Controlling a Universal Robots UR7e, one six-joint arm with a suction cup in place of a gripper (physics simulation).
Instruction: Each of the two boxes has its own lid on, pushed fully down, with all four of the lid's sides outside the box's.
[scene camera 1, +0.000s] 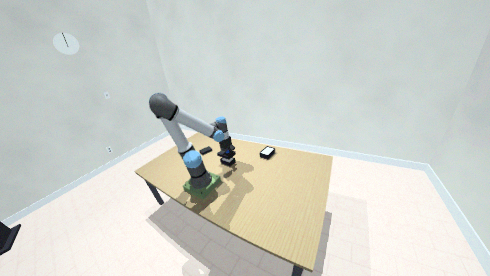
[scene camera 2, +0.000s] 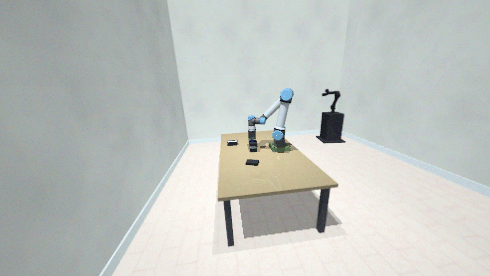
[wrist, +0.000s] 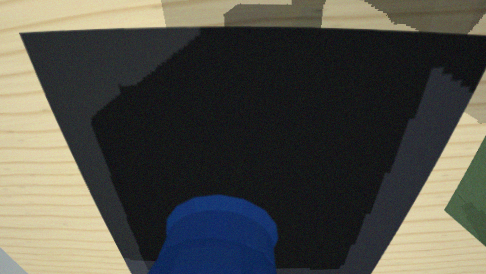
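Where they show: hand, its tool point: (scene camera 1: 227, 153) (scene camera 2: 252, 142) (wrist: 226, 206); arm's base, origin of its link: (scene camera 1: 201, 180) (scene camera 2: 278, 144).
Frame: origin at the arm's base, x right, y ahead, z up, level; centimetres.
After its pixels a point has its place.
Note:
My suction cup (scene camera 1: 227, 151) (scene camera 2: 253, 142) @(x -3.3, y 31.6, z 4.8 cm) (wrist: 221, 212) is blue and holds a black lid (scene camera 1: 227, 155) @(x 0.5, y 27.9, z 6.0 cm) (scene camera 2: 253, 145) @(x -10.8, y 30.3, z 4.1 cm) (wrist: 250, 125). The lid is raised a little above a black box (scene camera 1: 228, 162) @(x 0.1, y 27.7, z -1.0 cm) (scene camera 2: 253, 149) @(x -9.3, y 30.4, z -1.3 cm) with something pale showing at its top. The held lid fills much of the wrist view and hides that box there. A second black box (scene camera 1: 267, 153) @(x 21.4, y 54.3, z -0.6 cm) (scene camera 2: 232, 143) @(x 15.0, y 57.1, z -1.8 cm), with a white top face showing and no lid on it, stands farther from the base. Another black lid (scene camera 1: 205, 150) @(x -36.7, y 30.8, z -2.3 cm) (scene camera 2: 252, 162) @(x -40.8, y 31.9, z -2.2 cm) lies flat on the table, apart from both boxes.
The wooden table (scene camera 1: 290, 200) @(x 58.4, y 22.0, z -4.5 cm) (scene camera 2: 280, 175) @(x -62.0, y 8.7, z -4.6 cm) carries everything. The arm's green base plate (scene camera 1: 188, 189) @(x -1.9, y -10.9, z -1.0 cm) (scene camera 2: 286, 148) @(x -9.4, y -6.9, z -1.3 cm) (wrist: 470, 200) @(x -8.9, y 8.6, z -3.0 cm) is at one long side of the table, near the held lid. A black pedestal (scene camera 2: 331, 127) stands on the floor beyond the table.

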